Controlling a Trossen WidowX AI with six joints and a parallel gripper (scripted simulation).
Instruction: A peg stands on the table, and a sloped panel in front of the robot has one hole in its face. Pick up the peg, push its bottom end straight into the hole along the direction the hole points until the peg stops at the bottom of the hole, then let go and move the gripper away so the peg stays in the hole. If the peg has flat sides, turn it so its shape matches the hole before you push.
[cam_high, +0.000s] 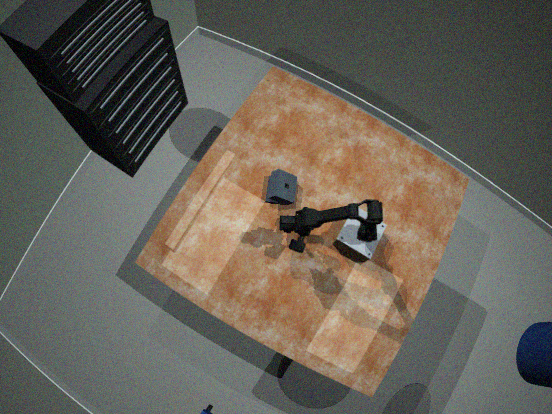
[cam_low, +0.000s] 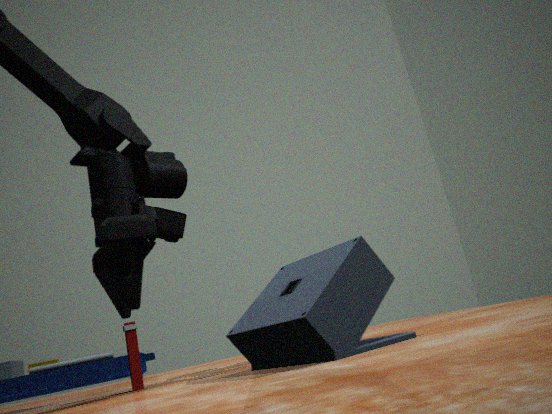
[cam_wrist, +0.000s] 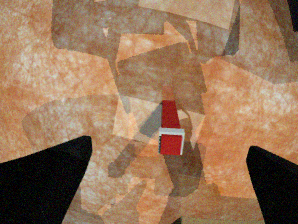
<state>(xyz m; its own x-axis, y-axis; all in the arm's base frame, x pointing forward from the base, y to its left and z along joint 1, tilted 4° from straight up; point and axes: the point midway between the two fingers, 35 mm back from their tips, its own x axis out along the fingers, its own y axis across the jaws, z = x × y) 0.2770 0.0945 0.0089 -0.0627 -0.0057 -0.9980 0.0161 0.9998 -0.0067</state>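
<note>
Right now the red peg is 30 mm below my gripper tip. Also, from my gripper tip: blue-grey sloped panel block (140 mm ahead, 190 mm to the right, 40 mm below).
</note>
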